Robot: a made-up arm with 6 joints.
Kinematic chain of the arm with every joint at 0, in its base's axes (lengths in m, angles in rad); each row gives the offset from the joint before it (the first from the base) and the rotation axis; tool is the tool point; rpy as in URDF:
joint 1: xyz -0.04 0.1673 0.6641 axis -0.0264 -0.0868 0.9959
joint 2: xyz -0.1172 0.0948 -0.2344 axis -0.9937 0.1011 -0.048
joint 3: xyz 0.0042 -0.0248 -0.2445 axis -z
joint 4: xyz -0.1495 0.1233 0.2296 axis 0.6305 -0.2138 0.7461
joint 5: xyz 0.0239 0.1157 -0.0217 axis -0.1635 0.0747 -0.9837
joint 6: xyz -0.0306 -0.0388 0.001 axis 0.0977 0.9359 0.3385
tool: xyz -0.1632 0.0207 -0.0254 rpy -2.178 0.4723 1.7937
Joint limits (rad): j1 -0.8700..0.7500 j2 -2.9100..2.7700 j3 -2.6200..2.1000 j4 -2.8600..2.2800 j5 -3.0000..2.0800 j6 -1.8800..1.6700
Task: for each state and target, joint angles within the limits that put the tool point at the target. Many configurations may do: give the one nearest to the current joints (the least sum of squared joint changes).
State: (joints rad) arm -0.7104 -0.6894 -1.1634 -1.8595 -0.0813 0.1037
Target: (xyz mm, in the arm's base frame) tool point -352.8 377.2 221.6
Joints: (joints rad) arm -0.5790 -0.5500 -1.4712 -1.9499 -0.2533 0.1049
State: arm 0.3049 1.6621 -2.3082 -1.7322 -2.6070 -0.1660
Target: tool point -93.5 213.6 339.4
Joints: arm 0.0586 0.9319 -2.6200 -1.6003 -3.0000 0.3564
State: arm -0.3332 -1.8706 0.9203 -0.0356 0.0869 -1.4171
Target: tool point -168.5 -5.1 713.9
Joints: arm 0.1232 -2.7139 0.8321 0.3120 0.2664 -0.9983
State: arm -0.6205 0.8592 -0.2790 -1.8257 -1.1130 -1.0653
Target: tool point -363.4 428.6 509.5
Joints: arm -0.8025 1.1359 -0.5281 -1.9908 -1.1959 -0.9449
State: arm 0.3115 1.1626 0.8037 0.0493 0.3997 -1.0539
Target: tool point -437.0 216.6 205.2
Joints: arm -0.1410 1.4385 -0.0683 0.0431 0.1283 -0.9162
